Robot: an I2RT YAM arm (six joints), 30 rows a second.
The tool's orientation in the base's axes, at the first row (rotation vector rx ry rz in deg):
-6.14, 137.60, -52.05
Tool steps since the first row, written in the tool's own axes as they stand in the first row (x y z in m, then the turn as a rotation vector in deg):
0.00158, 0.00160, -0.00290, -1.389, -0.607, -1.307
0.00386, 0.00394, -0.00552, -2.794, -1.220, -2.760
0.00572, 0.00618, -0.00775, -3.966, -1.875, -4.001
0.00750, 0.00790, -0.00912, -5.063, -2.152, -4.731
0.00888, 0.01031, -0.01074, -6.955, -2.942, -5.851
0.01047, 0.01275, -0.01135, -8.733, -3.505, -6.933
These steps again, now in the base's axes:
-0.00268, 0.00251, 0.00001, 0.395, 0.665, 1.846
-0.00570, 0.00524, -0.00096, 0.724, 1.416, 3.793
-0.00818, 0.00777, -0.00190, 0.967, 1.948, 5.525
-0.01020, 0.00943, -0.00300, 1.464, 2.452, 6.670
-0.01193, 0.01186, -0.00419, 2.358, 3.000, 8.758
-0.01329, 0.01367, -0.00612, 3.204, 3.669, 10.625

